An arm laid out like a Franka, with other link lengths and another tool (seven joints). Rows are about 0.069 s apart.
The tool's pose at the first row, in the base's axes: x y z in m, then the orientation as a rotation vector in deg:
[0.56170, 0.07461, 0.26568, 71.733, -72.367, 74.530]
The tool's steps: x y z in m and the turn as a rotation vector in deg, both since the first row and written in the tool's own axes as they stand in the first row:
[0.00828, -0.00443, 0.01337, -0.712, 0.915, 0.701]
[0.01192, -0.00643, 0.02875, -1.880, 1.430, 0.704]
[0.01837, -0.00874, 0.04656, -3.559, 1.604, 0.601]
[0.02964, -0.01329, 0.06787, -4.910, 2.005, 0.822]
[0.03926, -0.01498, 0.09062, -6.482, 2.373, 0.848]
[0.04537, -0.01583, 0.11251, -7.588, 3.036, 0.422]
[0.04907, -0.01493, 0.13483, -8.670, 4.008, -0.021]
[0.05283, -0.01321, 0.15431, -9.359, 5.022, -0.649]
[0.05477, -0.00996, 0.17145, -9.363, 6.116, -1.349]
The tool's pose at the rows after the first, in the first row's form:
[0.56642, 0.06124, 0.27379, 70.167, -72.623, 74.905]
[0.56923, 0.04589, 0.27702, 68.941, -72.844, 74.235]
[0.57230, 0.02802, 0.28297, 67.678, -73.464, 72.928]
[0.57747, 0.00662, 0.29379, 66.307, -74.000, 72.208]
[0.58003, -0.01635, 0.30267, 64.903, -74.502, 71.160]
[0.58197, -0.03837, 0.30802, 63.821, -74.223, 70.303]
[0.58238, -0.06083, 0.31082, 62.529, -73.698, 69.595]
[0.58177, -0.08053, 0.31371, 61.573, -72.822, 69.087]
[0.57961, -0.09791, 0.31476, 61.067, -71.527, 69.098]

